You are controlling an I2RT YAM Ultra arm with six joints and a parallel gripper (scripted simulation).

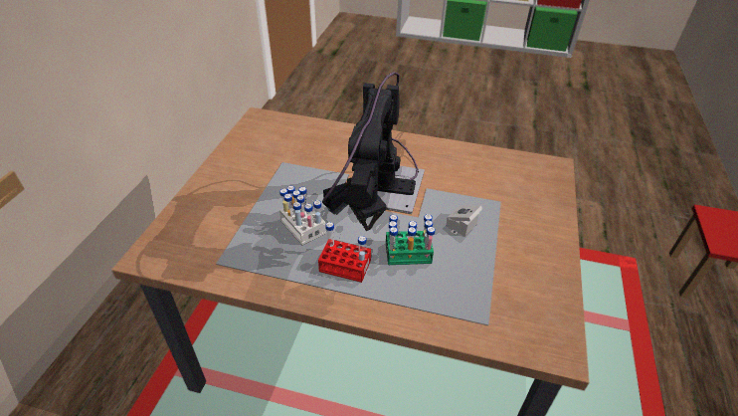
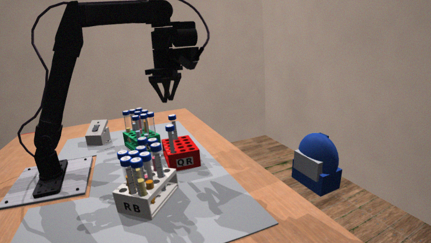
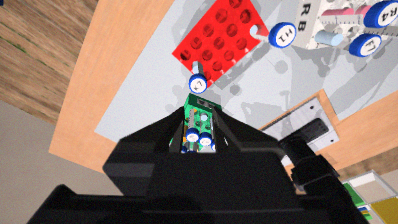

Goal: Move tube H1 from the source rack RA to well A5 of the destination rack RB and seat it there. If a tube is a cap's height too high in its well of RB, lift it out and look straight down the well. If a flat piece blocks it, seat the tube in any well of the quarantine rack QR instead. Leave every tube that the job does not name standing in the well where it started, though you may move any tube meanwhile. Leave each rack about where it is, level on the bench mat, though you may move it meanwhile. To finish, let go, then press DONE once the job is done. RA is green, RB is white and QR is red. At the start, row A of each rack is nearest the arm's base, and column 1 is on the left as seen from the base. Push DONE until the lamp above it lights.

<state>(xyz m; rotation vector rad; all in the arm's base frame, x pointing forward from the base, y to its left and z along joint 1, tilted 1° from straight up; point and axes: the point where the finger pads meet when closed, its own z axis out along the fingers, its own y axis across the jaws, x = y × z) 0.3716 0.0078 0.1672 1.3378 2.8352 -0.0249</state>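
Right now the clear tube is 110 mm below my hand, 10 mm to the right of it and 10 mm ahead of it. From my hand the other things lie so: red rack QR (150 mm below, 60 mm to the right); then grey done button box (260 mm to the left, 240 mm behind, 130 mm below); then white rack RB (220 mm to the right, 150 mm below, 120 mm behind).
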